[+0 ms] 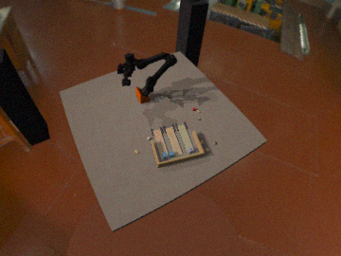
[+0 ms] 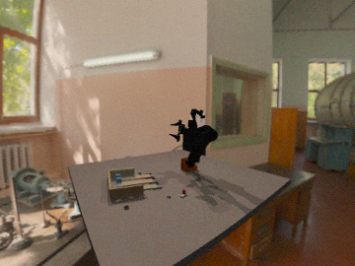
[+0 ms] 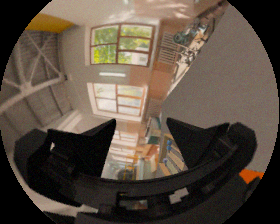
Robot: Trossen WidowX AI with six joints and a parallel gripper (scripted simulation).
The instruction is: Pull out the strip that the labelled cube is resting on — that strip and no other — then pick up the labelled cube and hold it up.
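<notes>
The speckled tan strip is 400 mm ahead of my gripper tip, 330 mm below it and 190 mm to the left of it. From my gripper tip the other things lie so: red piece (490 mm to the left, 320 mm below, 220 mm ahead).
</notes>
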